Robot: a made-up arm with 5 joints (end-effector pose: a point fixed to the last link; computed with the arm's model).
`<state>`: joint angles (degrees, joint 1 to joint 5).
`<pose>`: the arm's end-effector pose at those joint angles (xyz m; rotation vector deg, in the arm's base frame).
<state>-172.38 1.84 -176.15 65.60 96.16</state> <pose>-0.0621 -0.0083 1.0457 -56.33 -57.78 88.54</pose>
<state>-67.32 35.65 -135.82 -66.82 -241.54</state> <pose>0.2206 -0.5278 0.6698 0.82 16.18 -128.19</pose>
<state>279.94 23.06 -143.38 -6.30 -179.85</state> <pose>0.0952 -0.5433 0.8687 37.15 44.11 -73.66</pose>
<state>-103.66 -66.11 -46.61 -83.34 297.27</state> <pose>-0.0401 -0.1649 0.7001 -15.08 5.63 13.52</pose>
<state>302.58 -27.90 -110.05 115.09 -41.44</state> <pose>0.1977 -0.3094 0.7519 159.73 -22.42 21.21</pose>
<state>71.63 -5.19 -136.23 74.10 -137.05</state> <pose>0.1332 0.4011 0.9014 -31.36 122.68 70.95</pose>
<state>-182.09 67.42 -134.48 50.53 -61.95</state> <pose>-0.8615 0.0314 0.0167 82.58 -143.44 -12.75</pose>
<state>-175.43 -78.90 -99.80 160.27 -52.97</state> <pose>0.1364 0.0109 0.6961 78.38 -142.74 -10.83</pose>
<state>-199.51 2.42 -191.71 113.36 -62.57</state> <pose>0.0138 -0.0049 0.9364 40.73 -103.25 -56.86</pose>
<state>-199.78 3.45 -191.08 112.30 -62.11</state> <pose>-0.0040 0.0014 0.9398 40.28 -104.04 -56.44</pose>
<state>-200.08 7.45 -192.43 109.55 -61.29</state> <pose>-0.0381 0.0139 0.9450 39.19 -104.25 -56.15</pose>
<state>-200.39 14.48 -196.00 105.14 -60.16</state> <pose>-0.0864 0.0321 0.9488 37.51 -103.70 -56.08</pose>
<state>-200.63 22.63 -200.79 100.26 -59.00</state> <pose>-0.1352 0.0509 0.9475 35.68 -102.54 -56.20</pose>
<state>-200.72 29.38 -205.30 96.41 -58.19</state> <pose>-0.1691 0.0640 0.9428 34.31 -101.16 -56.46</pose>
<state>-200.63 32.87 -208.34 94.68 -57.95</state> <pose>-0.1792 0.0675 0.9395 33.74 -99.91 -56.83</pose>
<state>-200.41 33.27 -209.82 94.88 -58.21</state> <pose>-0.1694 0.0630 0.9393 33.87 -98.93 -57.25</pose>
